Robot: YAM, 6 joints.
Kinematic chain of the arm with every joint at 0, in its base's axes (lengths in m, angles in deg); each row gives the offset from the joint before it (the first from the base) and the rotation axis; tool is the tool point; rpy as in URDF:
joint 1: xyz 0 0 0.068 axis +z
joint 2: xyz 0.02 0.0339 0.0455 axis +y
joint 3: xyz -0.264 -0.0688 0 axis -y
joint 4: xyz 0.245 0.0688 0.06 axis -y
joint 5: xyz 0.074 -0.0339 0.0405 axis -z
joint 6: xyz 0.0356 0 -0.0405 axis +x
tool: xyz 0 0 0 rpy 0 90 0
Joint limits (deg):
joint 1: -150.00..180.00
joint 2: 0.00..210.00
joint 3: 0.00..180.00
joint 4: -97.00..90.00
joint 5: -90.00..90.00
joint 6: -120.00..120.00
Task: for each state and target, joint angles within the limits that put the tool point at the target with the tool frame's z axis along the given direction. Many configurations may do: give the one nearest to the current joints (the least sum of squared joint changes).
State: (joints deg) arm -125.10 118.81 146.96 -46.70 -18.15 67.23
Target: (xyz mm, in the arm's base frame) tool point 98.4 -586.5 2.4 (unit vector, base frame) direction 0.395 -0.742 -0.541
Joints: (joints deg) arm -81.44 167.25 128.05 4.89 -16.27 67.23
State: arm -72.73 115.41 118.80 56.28 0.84 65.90
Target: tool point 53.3 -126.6 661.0 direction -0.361 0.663 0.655
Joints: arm -66.23 110.77 162.07 87.65 3.62 65.90
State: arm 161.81 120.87 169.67 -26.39 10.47 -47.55
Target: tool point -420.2 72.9 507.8 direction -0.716 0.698 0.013
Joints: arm 173.06 112.12 134.31 -21.25 37.33 -47.55
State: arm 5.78 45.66 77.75 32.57 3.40 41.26
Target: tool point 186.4 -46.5 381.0 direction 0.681 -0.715 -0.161
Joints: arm -7.40 50.81 56.46 -17.49 38.39 41.26
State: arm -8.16 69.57 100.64 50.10 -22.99 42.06
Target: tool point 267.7 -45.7 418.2 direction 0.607 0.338 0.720
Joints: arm -13.20 76.97 54.47 77.00 -27.87 42.06
